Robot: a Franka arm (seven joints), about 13 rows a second.
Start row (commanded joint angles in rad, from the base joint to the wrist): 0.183, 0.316, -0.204, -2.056, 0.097, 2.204, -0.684
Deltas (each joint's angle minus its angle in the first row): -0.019, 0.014, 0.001, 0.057, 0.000, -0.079, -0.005; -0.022, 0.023, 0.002, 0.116, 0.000, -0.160, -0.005; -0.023, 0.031, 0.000, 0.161, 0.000, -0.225, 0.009; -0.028, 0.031, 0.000, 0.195, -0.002, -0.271, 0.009; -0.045, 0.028, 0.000, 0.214, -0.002, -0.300, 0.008; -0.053, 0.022, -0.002, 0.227, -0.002, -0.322, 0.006; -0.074, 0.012, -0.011, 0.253, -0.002, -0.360, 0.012; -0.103, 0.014, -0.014, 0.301, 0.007, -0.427, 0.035; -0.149, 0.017, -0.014, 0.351, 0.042, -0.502, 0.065; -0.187, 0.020, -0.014, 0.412, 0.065, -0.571, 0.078; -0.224, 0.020, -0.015, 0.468, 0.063, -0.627, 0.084
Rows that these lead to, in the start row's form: 0.164, 0.330, -0.203, -1.999, 0.097, 2.125, -0.689; 0.161, 0.339, -0.202, -1.940, 0.097, 2.044, -0.689; 0.160, 0.347, -0.204, -1.895, 0.097, 1.979, -0.675; 0.155, 0.347, -0.204, -1.861, 0.095, 1.933, -0.675; 0.138, 0.344, -0.204, -1.842, 0.095, 1.904, -0.676; 0.130, 0.338, -0.206, -1.829, 0.095, 1.882, -0.678; 0.109, 0.328, -0.215, -1.803, 0.095, 1.844, -0.672; 0.080, 0.330, -0.218, -1.755, 0.104, 1.777, -0.649; 0.034, 0.333, -0.218, -1.705, 0.139, 1.702, -0.619; -0.004, 0.336, -0.218, -1.644, 0.162, 1.633, -0.606; -0.041, 0.336, -0.219, -1.588, 0.160, 1.577, -0.600
